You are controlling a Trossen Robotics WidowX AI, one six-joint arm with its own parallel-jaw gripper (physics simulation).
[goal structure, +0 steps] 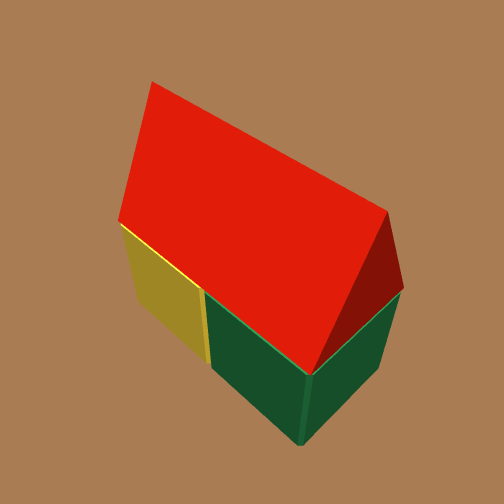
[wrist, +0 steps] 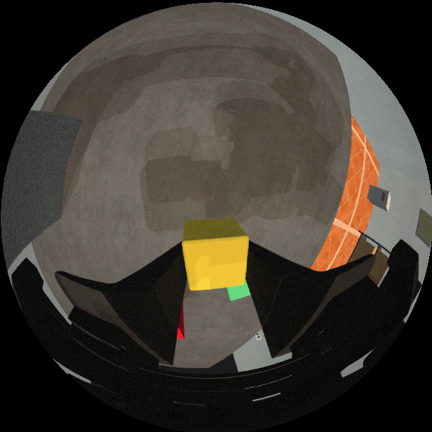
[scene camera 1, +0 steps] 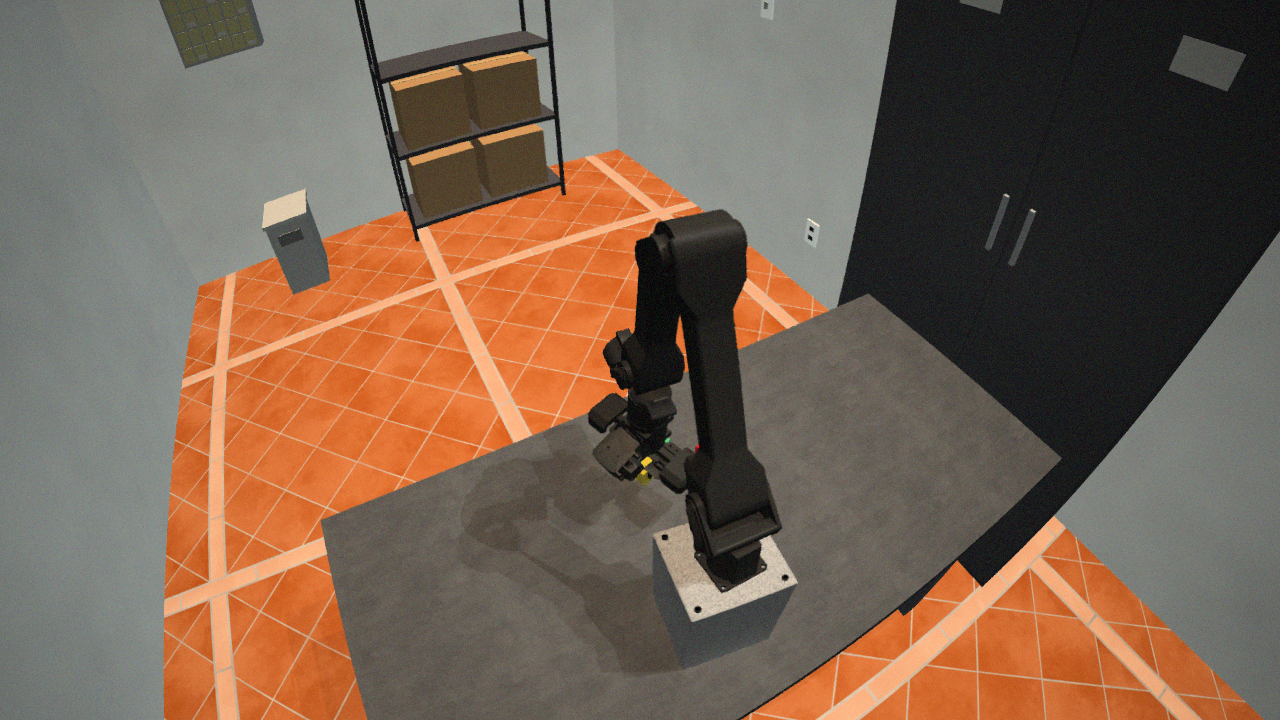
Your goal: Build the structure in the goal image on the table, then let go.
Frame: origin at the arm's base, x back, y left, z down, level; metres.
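Seen in the pictures: gripper, fingertip midpoint: [scene camera 1: 642, 470]; arm's base at its link origin: [scene camera 1: 730, 561].
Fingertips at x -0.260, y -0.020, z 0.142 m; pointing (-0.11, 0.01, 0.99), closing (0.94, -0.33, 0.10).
Pixels of each thing's middle, then the offset from my fingertips to it. Level surfaces: height alone.
- yellow block at the middle of its body: [scene camera 1: 643, 468] dx +0.001, dy -0.001, dz -0.005 m
- green block at the middle of its body: [scene camera 1: 657, 447] dx -0.054, dy -0.057, dz +0.037 m
- red block at the middle of its body: [scene camera 1: 708, 458] dx +0.019, dy -0.114, dz +0.021 m
- dark grey table at its surface level: dz +0.053 m
A yellow block [scene camera 1: 645, 462] [wrist: 215, 264] sits between the fingers of my gripper [scene camera 1: 642, 473] [wrist: 213, 246], which is shut on it. The gripper points down over the table, and the block appears to be held above the surface. A green block [scene camera 1: 667, 440] [wrist: 238, 291] shows in part beyond the yellow block, beside the right finger in the wrist view. A red block [scene camera 1: 697, 448] [wrist: 181, 331] shows as a sliver beside the left finger in the wrist view, and is mostly hidden behind the arm in the scene view.
The dark grey table [scene camera 1: 895, 402] [wrist: 115, 165] carries the arm's pale base block [scene camera 1: 677, 586] [wrist: 37, 170] near its front edge. The table's far edge lies behind the gripper. Beyond the table stand a shelf rack [scene camera 1: 460, 55], a grey bin [scene camera 1: 307, 255] and a black cabinet [scene camera 1: 948, 179].
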